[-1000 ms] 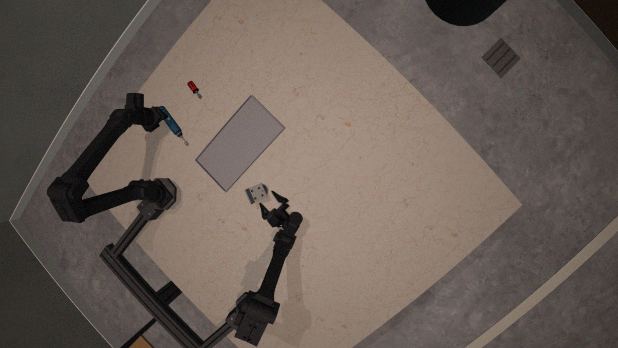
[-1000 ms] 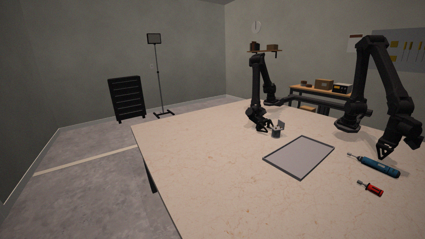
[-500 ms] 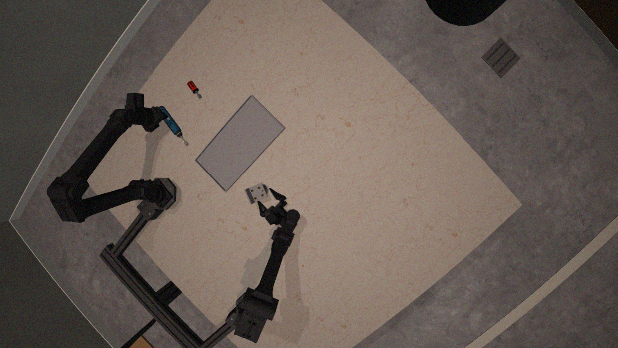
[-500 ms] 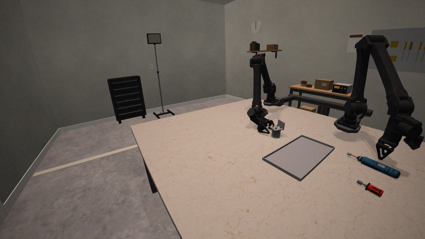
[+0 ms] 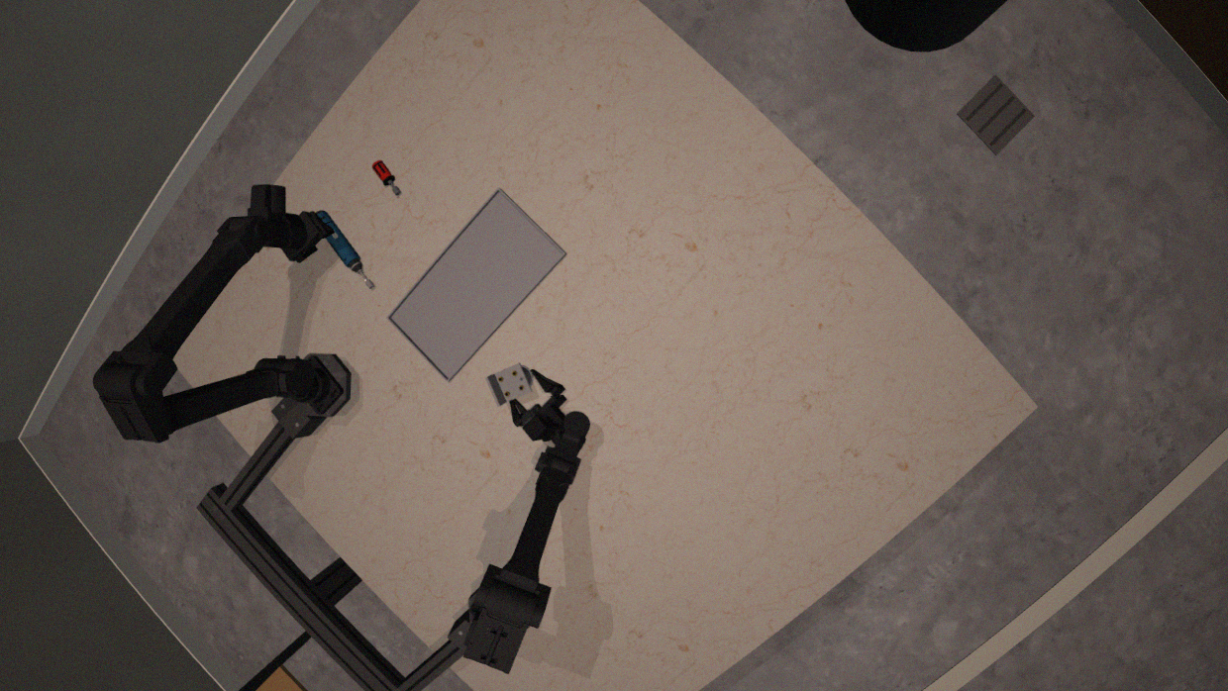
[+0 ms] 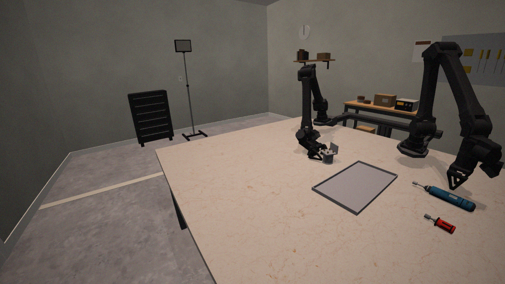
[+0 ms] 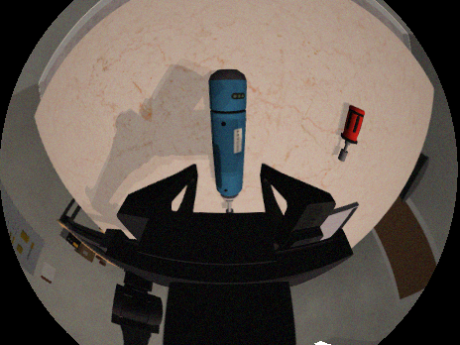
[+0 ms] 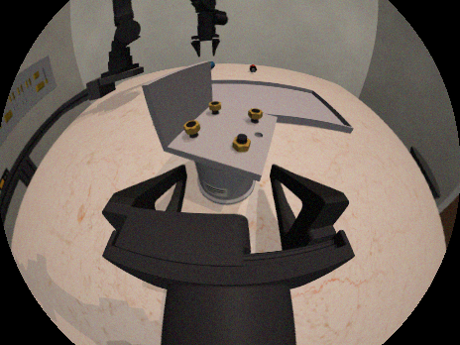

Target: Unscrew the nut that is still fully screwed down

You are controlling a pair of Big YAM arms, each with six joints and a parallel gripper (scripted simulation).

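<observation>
Now: right hand 20 mm to the right of the joint module and 10 mm below it. Also, from my right hand: flat grey tray (250 mm to the left, 50 mm ahead, 20 mm below); then red-handled screwdriver (590 mm to the left, 50 mm ahead, 10 mm below); then grey bracket (50 mm above, 20 mm to the left).
</observation>
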